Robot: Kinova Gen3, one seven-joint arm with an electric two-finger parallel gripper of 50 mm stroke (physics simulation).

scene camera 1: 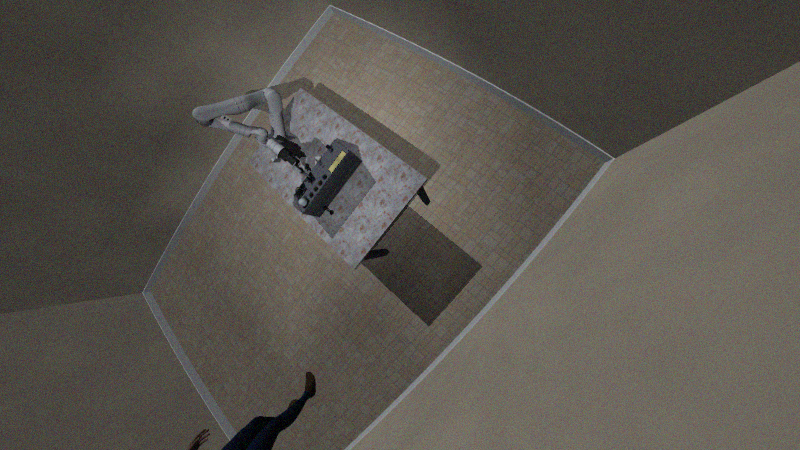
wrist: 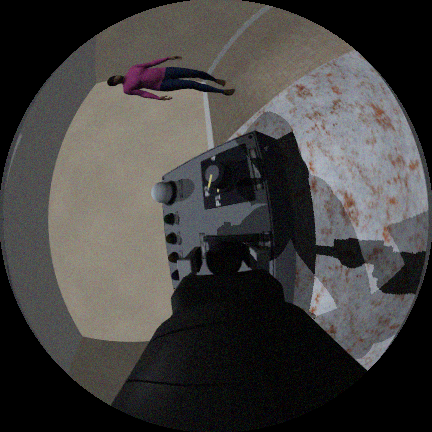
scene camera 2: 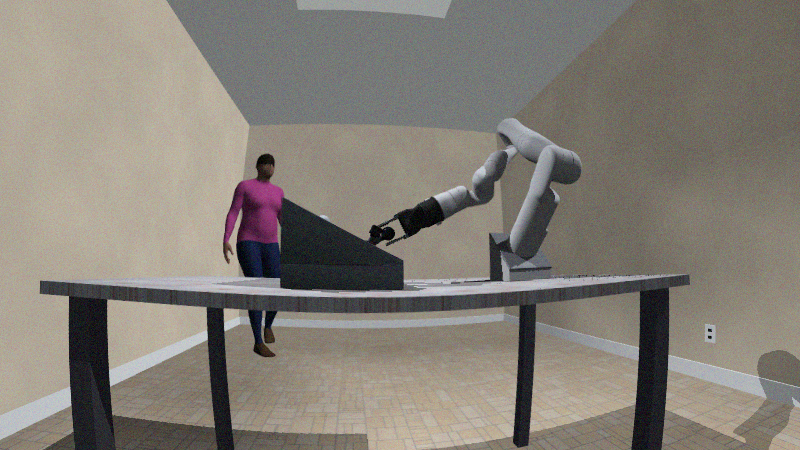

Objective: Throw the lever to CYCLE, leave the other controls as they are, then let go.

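Seen in the pictures: gripper, fingertip midpoint: (scene camera 1: 302, 172) (wrist: 221, 252) (scene camera 2: 381, 236); arm's base at its link origin: (scene camera 1: 279, 136) (scene camera 2: 520, 247).
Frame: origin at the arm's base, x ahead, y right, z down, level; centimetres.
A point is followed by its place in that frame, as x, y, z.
Note:
The dark grey control console (scene camera 1: 342, 177) @(63.9, -9.2, 2.5) (scene camera 2: 335, 251) @(52.0, -25.6, 2.2) (wrist: 197, 225) @(52.8, 9.4, -2.9) has a sloped panel. Its lever's black ball knob (scene camera 2: 387, 233) @(39.6, 3.9, -4.6) (wrist: 225, 257) @(37.6, 6.5, -5.4) stands out from the lower part of the panel. My gripper (scene camera 2: 380, 235) @(41.2, 6.1, -4.0) is open, with its fingers on either side of the ball and not closed on it. In scene camera 1 the gripper (scene camera 1: 307, 170) @(41.2, 6.1, -4.0) is small and dark against the console. The lever's shaft and slot are mostly hidden by the gripper in the wrist view, and the CYCLE label cannot be read. The rotary selector (wrist: 212, 174) @(44.8, 17.3, -2.5) has a yellow pointer.
A pale round dome (scene camera 1: 302, 201) @(61.3, 17.3, -11.4) (scene camera 2: 324, 217) @(59.4, 16.3, -11.0) (wrist: 164, 192) @(57.8, 17.4, -8.7) and a row of small buttons, one a green button (wrist: 170, 218) @(59.6, 11.5, -7.4), line the panel's upper edge. A yellow label (scene camera 1: 337, 162) @(60.9, -15.2, -7.5) is on the console. The console stands on a table (scene camera 1: 386, 204) @(97.4, -14.8, 9.8) (scene camera 2: 167, 288) @(80.1, -41.4, 9.8) (wrist: 330, 115) @(27.6, 24.1, 9.8). A person (scene camera 2: 260, 212) (wrist: 145, 80) stands beyond.

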